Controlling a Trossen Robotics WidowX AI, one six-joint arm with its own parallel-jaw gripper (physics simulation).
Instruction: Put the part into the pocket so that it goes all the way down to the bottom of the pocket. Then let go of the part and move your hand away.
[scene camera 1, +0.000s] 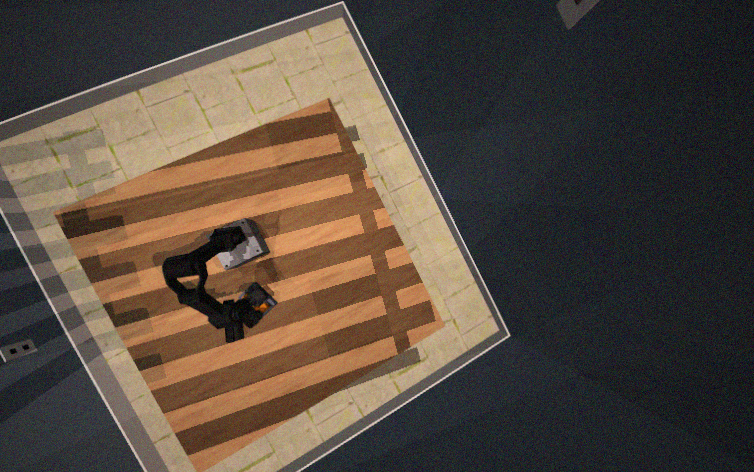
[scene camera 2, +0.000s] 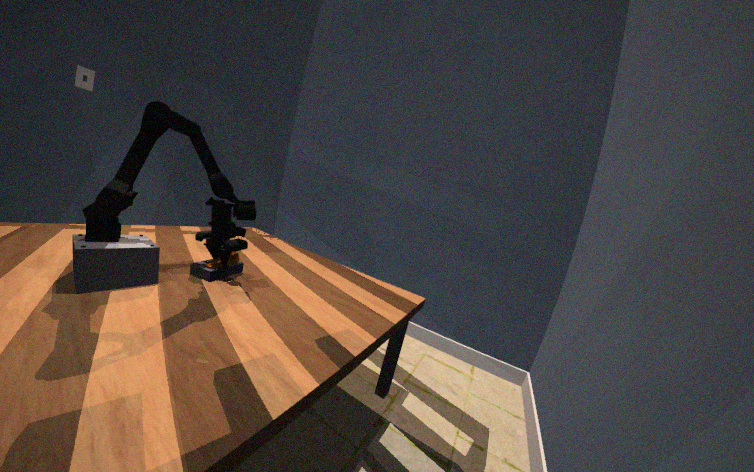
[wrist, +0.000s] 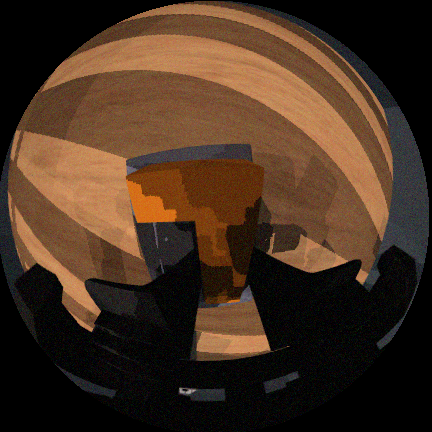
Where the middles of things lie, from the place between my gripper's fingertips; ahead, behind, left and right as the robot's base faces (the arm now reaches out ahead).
My gripper is now 2 cm to the right of the orange L-shaped block (wrist: 223, 196), 1 cm below it and 1 cm short of it.
